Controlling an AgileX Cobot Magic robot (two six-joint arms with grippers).
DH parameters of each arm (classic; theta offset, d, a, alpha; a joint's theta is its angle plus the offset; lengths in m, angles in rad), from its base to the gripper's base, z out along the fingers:
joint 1: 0 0.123 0 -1.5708
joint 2: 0.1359 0 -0.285 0
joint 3: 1.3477 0 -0.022 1.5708
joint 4: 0 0.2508 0 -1.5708
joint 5: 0 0 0.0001 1.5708
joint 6: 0 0.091 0 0
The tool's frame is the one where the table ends.
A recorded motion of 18 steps. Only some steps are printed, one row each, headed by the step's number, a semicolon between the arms.
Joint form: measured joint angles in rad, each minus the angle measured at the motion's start. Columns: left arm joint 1, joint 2, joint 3, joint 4, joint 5, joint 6; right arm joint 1, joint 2, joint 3, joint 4, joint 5, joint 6.
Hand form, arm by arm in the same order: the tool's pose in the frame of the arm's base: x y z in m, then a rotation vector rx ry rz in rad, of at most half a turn. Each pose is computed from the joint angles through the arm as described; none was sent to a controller.
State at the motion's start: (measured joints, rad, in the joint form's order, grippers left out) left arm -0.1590 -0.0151 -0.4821 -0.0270 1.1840 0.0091; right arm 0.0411 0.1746 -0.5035 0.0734 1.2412 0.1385
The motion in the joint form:
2: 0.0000 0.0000 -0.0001 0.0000 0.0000 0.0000; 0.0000 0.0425 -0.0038 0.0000 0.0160 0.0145
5: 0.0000 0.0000 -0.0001 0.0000 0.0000 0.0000; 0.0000 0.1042 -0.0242 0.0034 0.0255 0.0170
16: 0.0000 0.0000 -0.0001 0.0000 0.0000 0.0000; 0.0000 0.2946 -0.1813 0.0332 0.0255 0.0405
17: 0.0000 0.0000 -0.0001 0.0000 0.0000 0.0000; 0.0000 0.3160 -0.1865 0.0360 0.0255 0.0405
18: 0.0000 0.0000 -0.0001 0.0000 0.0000 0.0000; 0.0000 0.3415 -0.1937 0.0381 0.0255 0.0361
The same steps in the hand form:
2: -0.0111 -0.0005 0.2627 0.1856 2.1644 -0.1188; 0.0152 0.0070 0.2644 0.1343 2.4517 0.1809
5: -0.0111 -0.0005 0.2627 0.1856 2.1644 -0.1188; 0.0226 0.0076 0.2685 0.1417 2.5024 0.1825
16: -0.0111 -0.0005 0.2627 0.1856 2.1644 -0.1188; 0.0497 0.0113 0.3066 0.1752 2.5353 0.2286
17: -0.0111 -0.0005 0.2627 0.1856 2.1644 -0.1188; 0.0535 0.0117 0.3070 0.1775 2.5514 0.2309
18: -0.0111 -0.0005 0.2627 0.1856 2.1644 -0.1188; 0.0581 0.0121 0.3076 0.1745 2.5698 0.2305

